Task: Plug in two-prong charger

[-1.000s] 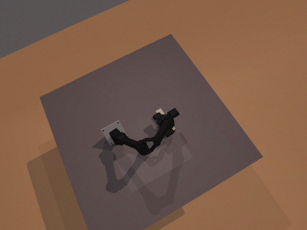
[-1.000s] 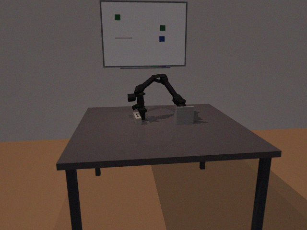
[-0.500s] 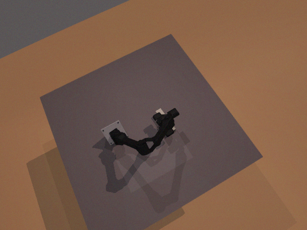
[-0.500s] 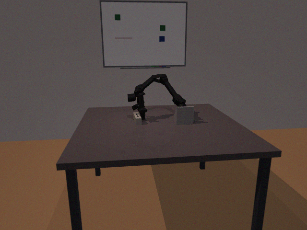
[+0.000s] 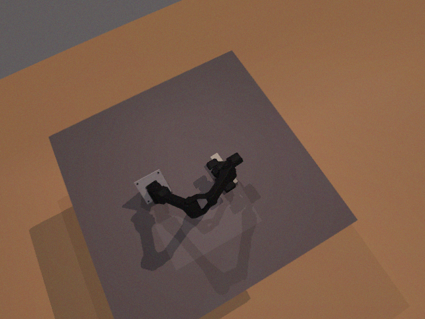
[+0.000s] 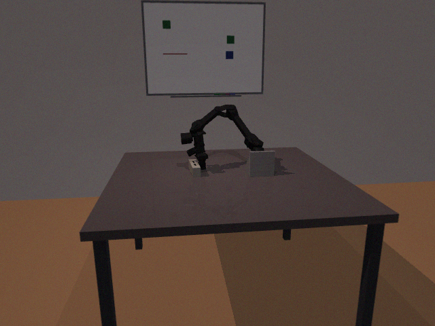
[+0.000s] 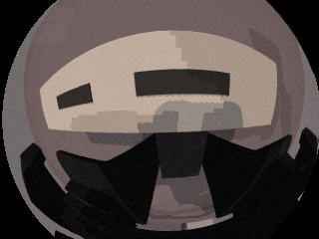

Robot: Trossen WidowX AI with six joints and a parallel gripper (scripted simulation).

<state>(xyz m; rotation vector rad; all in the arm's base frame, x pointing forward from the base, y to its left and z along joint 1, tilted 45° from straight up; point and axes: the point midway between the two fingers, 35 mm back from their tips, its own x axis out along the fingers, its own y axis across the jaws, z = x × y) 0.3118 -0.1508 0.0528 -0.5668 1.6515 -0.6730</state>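
My gripper tip is 2 cm short of the two-prong charger and 1 cm below it.
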